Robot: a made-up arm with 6 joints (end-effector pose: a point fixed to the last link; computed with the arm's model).
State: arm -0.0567 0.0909 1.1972 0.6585 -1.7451 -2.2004
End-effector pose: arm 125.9 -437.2 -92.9 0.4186 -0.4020 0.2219 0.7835
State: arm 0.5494 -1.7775 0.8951 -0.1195 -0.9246 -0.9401
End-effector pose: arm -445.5 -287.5 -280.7 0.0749 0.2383 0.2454 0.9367
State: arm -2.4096 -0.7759 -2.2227 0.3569 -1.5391 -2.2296
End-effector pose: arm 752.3 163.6 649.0 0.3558 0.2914 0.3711 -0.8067
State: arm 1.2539 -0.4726 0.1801 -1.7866 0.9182 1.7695
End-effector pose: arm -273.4 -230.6 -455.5 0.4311 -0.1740 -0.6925 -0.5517
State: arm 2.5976 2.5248 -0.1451 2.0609 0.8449 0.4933
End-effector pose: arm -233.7 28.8 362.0 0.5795 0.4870 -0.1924 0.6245
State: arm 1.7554 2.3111 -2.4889 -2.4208 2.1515 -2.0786
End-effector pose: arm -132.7 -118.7 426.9 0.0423 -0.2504 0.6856 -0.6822
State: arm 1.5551 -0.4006 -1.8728 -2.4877 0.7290 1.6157
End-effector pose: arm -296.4 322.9 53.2 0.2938 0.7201 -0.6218 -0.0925
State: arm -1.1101 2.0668 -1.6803 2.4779 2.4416 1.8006
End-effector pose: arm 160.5 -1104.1 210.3 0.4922 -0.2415 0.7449 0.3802
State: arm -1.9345 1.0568 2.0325 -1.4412 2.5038 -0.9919
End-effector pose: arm 189.7 -223.4 688.7 0.4884 -0.3449 -0.4313 -0.6757
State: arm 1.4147 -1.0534 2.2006 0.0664 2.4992 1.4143
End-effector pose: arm -842.7 -292.9 558.7 0.3592 -0.3048 0.8691 0.1509
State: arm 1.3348 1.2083 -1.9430 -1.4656 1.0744 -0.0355
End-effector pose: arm -373.3 -679.9 -110.7 0.7363 -0.5992 0.1685 0.2653
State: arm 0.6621 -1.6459 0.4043 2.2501 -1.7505 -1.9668
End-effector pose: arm -216.6 732.0 -122.0 0.9087 0.1349 0.0031 -0.3951
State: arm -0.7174 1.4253 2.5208 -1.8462 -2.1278 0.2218
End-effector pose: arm 228.0 -824.4 352.5 0.1553 -0.1856 -0.6537 -0.7170
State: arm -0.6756 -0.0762 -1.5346 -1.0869 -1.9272 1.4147
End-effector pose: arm 899.2 -658.9 -663.6 0.2318 -0.3532 0.1003 0.9008
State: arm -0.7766 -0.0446 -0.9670 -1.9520 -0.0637 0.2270
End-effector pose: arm 982.8 203.3 157.2 0.0645 -0.3691 -0.8690 0.3233
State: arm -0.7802 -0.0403 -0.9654 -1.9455 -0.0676 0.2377
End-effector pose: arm 983.0 202.1 160.7 0.0619 -0.3712 -0.8686 0.3223
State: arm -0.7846 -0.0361 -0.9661 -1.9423 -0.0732 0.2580
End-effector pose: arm 981.0 204.8 165.0 0.0530 -0.3729 -0.8677 0.3243
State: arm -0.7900 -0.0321 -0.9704 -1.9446 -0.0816 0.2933
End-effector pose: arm 975.2 213.9 170.1 0.0343 -0.3737 -0.8657 0.3313
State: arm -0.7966 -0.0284 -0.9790 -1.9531 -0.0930 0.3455
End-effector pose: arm 965.2 229.9 174.9 0.0046 -0.3731 -0.8616 0.3441
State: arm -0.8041 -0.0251 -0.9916 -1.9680 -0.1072 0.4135
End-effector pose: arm 951.0 252.3 177.3 0.0352 0.3706 0.8544 -0.3624
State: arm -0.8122 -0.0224 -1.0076 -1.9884 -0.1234 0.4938
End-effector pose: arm 933.4 279.4 175.2 0.0826 0.3656 0.8432 -0.3853
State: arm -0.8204 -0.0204 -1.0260 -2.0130 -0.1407 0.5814
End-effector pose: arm 913.9 308.5 166.8 0.1343 0.3578 0.8276 -0.4111
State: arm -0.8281 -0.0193 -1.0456 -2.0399 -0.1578 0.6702
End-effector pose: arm 894.2 336.5 151.9 0.1860 0.3474 0.8081 -0.4379
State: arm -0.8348 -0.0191 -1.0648 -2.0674 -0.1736 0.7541
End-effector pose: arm 875.8 360.9 132.0 0.2342 0.3350 0.7862 -0.4634
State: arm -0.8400 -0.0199 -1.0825 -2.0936 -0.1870 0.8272
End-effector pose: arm 860.1 380.3 109.7 0.2758 0.3219 0.7643 -0.4859
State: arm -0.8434 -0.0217 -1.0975 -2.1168 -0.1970 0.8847
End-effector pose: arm 847.6 394.2 88.5 0.3085 0.3095 0.7449 -0.5041
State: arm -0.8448 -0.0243 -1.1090 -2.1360 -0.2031 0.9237
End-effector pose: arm 838.2 403.3 71.2 0.3315 0.2991 0.7303 -0.5171
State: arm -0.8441 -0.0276 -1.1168 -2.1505 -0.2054 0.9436
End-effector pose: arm 831.8 408.8 59.0 0.3449 0.2914 0.7215 -0.5250
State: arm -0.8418 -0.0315 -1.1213 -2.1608 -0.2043 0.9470
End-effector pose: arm 827.8 411.8 52.3 0.3502 0.2866 0.7183 -0.5285
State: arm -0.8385 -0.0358 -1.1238 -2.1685 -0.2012 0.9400
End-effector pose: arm 825.2 413.4 49.0 0.3505 0.2836 0.7186 -0.5295
